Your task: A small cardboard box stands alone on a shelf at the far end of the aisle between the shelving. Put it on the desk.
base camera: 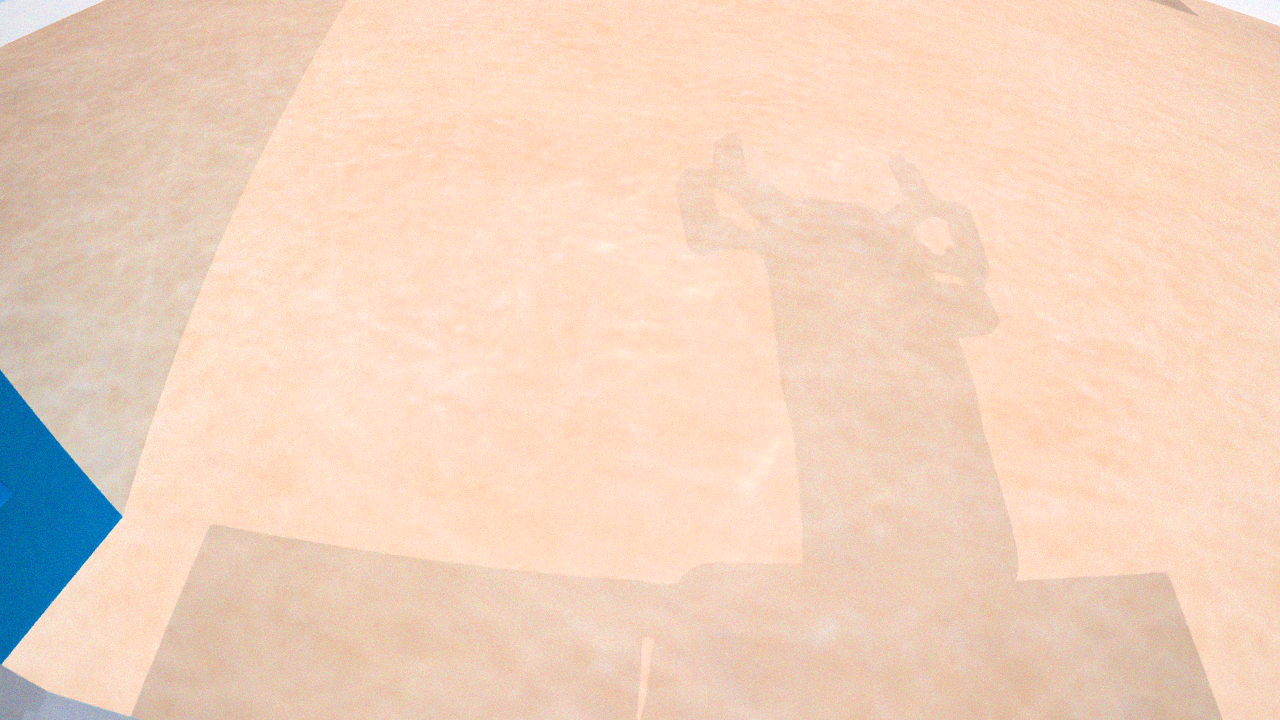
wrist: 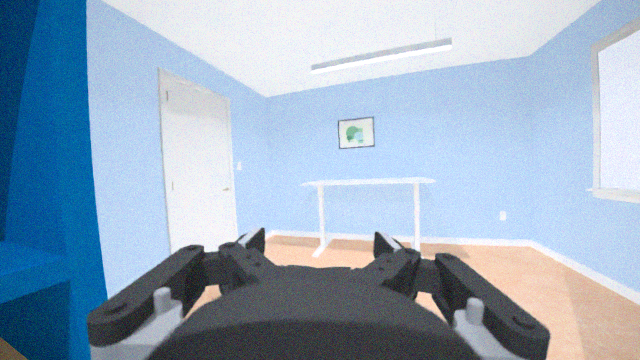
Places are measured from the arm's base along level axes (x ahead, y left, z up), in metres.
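Pixels of known places: gripper, between the fingertips: [wrist: 319,241].
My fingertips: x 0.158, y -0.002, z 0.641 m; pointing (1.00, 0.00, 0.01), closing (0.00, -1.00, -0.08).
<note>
Behind a point stands the place of what it marks.
A white desk [wrist: 370,181] @[x 2.289, y -0.568, z 0.553 m] with two thin legs stands against the far blue wall in the wrist view, some way off across the room. My gripper [wrist: 319,241] @[x 0.158, y -0.002, z 0.642 m] is open, with its two fingertips wide apart and no object between them. It points level toward the desk from a distance. The small cardboard box does not show in either view. On the left of the wrist view a blue shelving unit [wrist: 82,200] @[x 0.272, y 0.347, z 0.670 m] stands close by; its near corner also shows in the base camera view [base camera: 44,528] @[x 0.247, y 0.355, z -0.354 m].
A white door [wrist: 200,170] @[x 2.114, y 1.311, z 0.768 m] is in the wall left of the desk. A framed picture [wrist: 356,133] @[x 3.020, y -0.563, z 1.245 m] hangs above the desk. A window [wrist: 620,115] @[x 1.422, y -2.394, z 1.038 m] is at the right. In the base camera view, shadows of the arm and base lie on the wood floor [base camera: 537,313] @[x 0.500, y 0.092, z -0.397 m].
</note>
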